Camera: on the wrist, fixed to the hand. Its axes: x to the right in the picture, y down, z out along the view.
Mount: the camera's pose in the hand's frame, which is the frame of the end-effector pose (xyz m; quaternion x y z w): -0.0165 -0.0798 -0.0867 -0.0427 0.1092 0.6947 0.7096
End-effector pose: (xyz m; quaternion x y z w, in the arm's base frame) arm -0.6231 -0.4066 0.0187 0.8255 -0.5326 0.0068 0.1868
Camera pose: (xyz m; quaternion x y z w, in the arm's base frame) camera -0.5436 -0.3358 0.0718 0.2071 -0.9313 0.2020 0.2212
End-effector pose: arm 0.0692 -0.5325 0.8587 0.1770 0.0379 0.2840 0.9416
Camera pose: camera 0.0821 -0.5764 0.7489 0.0807 -0.0054 0.8766 0.4743
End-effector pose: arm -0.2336 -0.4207 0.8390 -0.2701 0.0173 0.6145 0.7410
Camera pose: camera -0.1376 -0.4800 0.8012 -0.2784 0.2546 0.9221 0.0855
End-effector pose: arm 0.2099 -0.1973 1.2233 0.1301 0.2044 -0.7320 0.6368
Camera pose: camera 0.1278 -0.1341 1.1649 0.2871 0.1555 -0.0541 0.9437
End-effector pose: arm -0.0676 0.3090 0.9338 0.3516 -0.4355 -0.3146 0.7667
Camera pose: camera -0.0116 0.3007 0.8292 -0.0514 -0.4561 0.3292 0.8252
